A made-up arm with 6 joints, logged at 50 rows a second.
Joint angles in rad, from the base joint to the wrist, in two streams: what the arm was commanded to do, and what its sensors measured. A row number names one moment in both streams.
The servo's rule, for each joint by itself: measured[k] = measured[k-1] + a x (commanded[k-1-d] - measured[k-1]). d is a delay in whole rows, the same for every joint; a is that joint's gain. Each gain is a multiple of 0.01, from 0.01 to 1. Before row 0 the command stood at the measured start. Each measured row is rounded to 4 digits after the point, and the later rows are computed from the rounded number. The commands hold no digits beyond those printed.
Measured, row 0:
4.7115 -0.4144 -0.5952 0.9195 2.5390 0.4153
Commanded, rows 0 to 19:
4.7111 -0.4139 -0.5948 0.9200 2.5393 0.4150
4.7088 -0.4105 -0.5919 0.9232 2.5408 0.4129
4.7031 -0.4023 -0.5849 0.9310 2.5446 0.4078
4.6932 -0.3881 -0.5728 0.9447 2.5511 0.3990
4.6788 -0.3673 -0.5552 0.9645 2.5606 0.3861
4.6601 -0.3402 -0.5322 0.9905 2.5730 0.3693
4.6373 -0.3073 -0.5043 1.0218 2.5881 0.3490
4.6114 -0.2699 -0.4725 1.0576 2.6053 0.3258
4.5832 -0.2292 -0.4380 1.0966 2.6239 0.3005
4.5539 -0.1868 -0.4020 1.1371 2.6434 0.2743
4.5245 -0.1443 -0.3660 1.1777 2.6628 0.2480
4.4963 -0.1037 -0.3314 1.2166 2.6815 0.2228
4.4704 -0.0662 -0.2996 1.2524 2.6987 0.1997
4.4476 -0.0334 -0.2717 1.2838 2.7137 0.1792
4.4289 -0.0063 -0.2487 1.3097 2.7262 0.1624
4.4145 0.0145 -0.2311 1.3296 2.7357 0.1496
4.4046 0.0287 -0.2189 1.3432 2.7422 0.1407
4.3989 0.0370 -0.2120 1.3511 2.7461 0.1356
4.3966 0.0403 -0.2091 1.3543 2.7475 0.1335
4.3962 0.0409 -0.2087 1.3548 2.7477 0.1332
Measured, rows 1 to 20:
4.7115 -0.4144 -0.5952 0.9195 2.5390 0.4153
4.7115 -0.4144 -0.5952 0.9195 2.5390 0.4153
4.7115 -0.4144 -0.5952 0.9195 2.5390 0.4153
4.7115 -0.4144 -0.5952 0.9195 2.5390 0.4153
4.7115 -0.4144 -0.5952 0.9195 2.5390 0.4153
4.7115 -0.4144 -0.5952 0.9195 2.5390 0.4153
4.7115 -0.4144 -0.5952 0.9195 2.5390 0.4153
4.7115 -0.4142 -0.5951 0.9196 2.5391 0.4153
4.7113 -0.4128 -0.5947 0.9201 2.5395 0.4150
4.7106 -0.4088 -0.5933 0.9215 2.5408 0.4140
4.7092 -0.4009 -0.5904 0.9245 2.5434 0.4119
4.7068 -0.3881 -0.5855 0.9297 2.5477 0.4083
4.7031 -0.3699 -0.5780 0.9376 2.5540 0.4028
4.6978 -0.3461 -0.5677 0.9485 2.5625 0.3953
4.6909 -0.3171 -0.5544 0.9627 2.5732 0.3856
4.6823 -0.2837 -0.5381 0.9801 2.5859 0.3737
4.6720 -0.2469 -0.5190 1.0005 2.6003 0.3598
4.6602 -0.2079 -0.4976 1.0235 2.6159 0.3441
4.6471 -0.1683 -0.4743 1.0486 2.6323 0.3271
4.6330 -0.1295 -0.4498 1.0751 2.6489 0.3093
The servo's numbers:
d 7
a 0.08 0.38 0.14 0.13 0.25 0.14

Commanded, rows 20 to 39:
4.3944 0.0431 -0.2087 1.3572 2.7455 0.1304
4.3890 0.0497 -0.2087 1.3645 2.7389 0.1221
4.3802 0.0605 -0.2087 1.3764 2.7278 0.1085
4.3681 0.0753 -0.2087 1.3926 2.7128 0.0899
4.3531 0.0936 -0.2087 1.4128 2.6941 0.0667
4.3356 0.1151 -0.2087 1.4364 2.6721 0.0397
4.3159 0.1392 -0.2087 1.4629 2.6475 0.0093
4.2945 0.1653 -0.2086 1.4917 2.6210 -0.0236
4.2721 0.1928 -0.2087 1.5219 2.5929 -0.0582
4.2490 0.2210 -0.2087 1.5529 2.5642 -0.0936
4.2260 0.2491 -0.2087 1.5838 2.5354 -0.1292
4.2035 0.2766 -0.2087 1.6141 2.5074 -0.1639
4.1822 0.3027 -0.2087 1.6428 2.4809 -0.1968
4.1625 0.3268 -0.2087 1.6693 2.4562 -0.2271
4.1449 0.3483 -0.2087 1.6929 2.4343 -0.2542
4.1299 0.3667 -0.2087 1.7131 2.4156 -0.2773
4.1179 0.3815 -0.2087 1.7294 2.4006 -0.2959
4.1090 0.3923 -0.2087 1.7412 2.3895 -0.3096
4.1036 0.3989 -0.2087 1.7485 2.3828 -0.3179
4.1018 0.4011 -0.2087 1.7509 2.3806 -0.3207
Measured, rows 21 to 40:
4.6182 -0.0930 -0.4249 1.1022 2.6651 0.2911
4.6031 -0.0601 -0.4002 1.1292 2.6804 0.2731
4.5880 -0.0318 -0.3765 1.1553 2.6942 0.2558
4.5733 -0.0088 -0.3544 1.1797 2.7062 0.2397
4.5593 0.0086 -0.3345 1.2020 2.7162 0.2251
4.5463 0.0206 -0.3169 1.2218 2.7240 0.2123
4.5343 0.0283 -0.3018 1.2391 2.7299 0.2012
4.5231 0.0339 -0.2888 1.2545 2.7338 0.1913
4.5124 0.0399 -0.2776 1.2688 2.7351 0.1816
4.5018 0.0477 -0.2680 1.2828 2.7333 0.1714
4.4911 0.0582 -0.2597 1.2971 2.7282 0.1600
4.4801 0.0717 -0.2526 1.3121 2.7197 0.1469
4.4685 0.0882 -0.2465 1.3283 2.7078 0.1319
4.4563 0.1076 -0.2412 1.3458 2.6927 0.1147
4.4434 0.1295 -0.2366 1.3648 2.6748 0.0953
4.4297 0.1536 -0.2327 1.3852 2.6543 0.0738
4.4152 0.1792 -0.2293 1.4070 2.6318 0.0504
4.4001 0.2058 -0.2264 1.4300 2.6077 0.0253
4.3844 0.2327 -0.2239 1.4539 2.5826 -0.0012
4.3682 0.2593 -0.2218 1.4785 2.5572 -0.0286

